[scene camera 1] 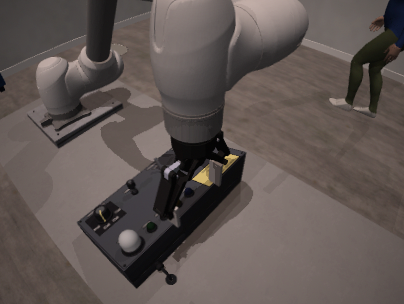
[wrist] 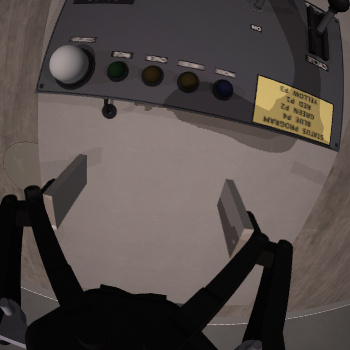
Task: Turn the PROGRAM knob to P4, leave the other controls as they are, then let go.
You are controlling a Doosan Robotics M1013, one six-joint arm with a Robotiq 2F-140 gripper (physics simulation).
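Frame: origin at the arm's base, x ahead, y left, z up, level; centimetres.
Seen in the pictures: gripper, fingertip midpoint: (scene camera 1: 195,201) (wrist: 153,181); arm's base at its link origin: (scene camera 1: 67,115).
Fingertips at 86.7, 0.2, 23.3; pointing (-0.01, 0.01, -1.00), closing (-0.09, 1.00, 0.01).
Observation:
Pixels of each thing's top centre, then the offset from my fingertips to it, as dx, dy, dz. "*": a spot on its surface instead.
- PROGRAM knob at its top centre: (scene camera 1: 100,209) -23.6, -15.1, -14.3
- white dome at a spot on its surface: (wrist: 68,64) (scene camera 1: 131,232) * -8.0, -13.5, -8.1
- green button at a spot on its surface: (wrist: 117,70) (scene camera 1: 151,223) * -8.1, -7.7, -10.8
- blue button at a spot on its surface: (wrist: 223,89) (scene camera 1: 188,190) * -9.2, +5.9, -10.7
- yellow card at its top centre: (wrist: 301,112) (scene camera 1: 216,165) -10.3, +18.6, -11.5
- small black-knobbed control at its top centre: (scene camera 1: 131,182) -24.4, -3.1, -13.4
- lever at its top centre: (wrist: 335,17) -28.5, +20.6, -12.5
- side hook at a spot on its surface: (wrist: 109,111) (scene camera 1: 171,278) * +1.5, -11.2, -26.4
The PROGRAM knob (scene camera 1: 102,213) is black with a yellow pointer line, on a dark label plate at the left end of the control box (scene camera 1: 142,204) (wrist: 200,40) in the scene view. Its position labels are too small to read there. The knob does not show in the wrist view, where an edge of its dark plate is at the top. My gripper (scene camera 1: 196,195) (wrist: 153,181) is open and empty, apart from the knob. In the scene view it appears over the row of buttons; in the wrist view its fingers are spread beyond the box's button-side edge.
A white dome (scene camera 1: 130,241) (wrist: 68,64), green button (scene camera 1: 151,226) (wrist: 117,70), two amber buttons and blue button (scene camera 1: 188,192) (wrist: 223,89) line one edge. A yellow card (scene camera 1: 202,177) (wrist: 295,107), small black-knobbed control (scene camera 1: 131,185), lever (wrist: 327,22) and side hook (scene camera 1: 171,279) (wrist: 109,111) also show.

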